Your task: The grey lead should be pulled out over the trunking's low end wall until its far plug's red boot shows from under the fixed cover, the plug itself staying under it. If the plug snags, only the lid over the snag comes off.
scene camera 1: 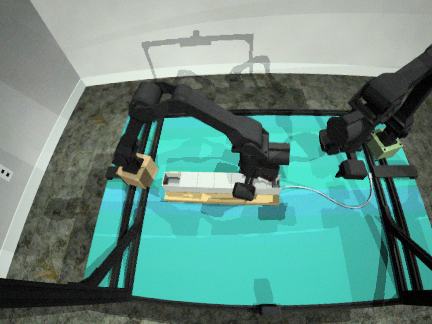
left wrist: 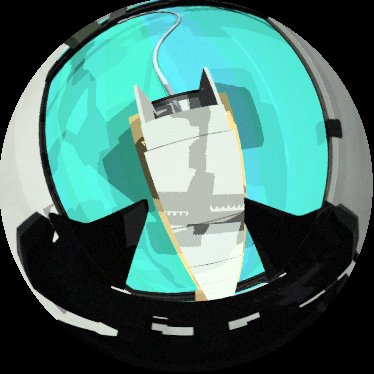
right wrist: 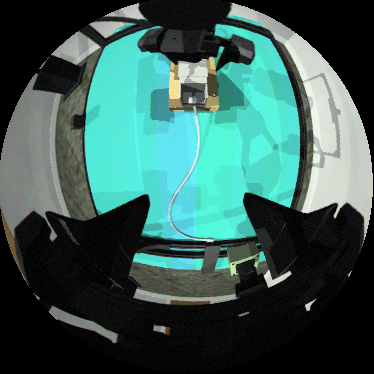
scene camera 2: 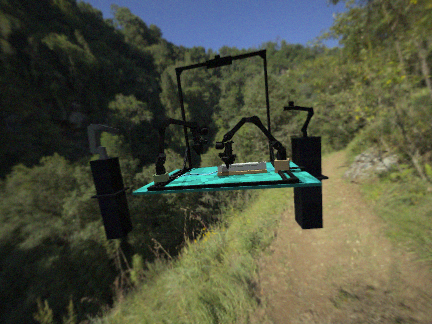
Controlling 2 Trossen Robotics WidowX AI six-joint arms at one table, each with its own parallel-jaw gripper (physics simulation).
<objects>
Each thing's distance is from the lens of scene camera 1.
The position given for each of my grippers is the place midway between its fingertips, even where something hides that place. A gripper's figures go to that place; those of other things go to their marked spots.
my left gripper [scene camera 1: 249, 181]: 76 cm
my right gripper [scene camera 1: 333, 163]: 70 cm
trunking [scene camera 1: 171, 181]: 83 cm
</objects>
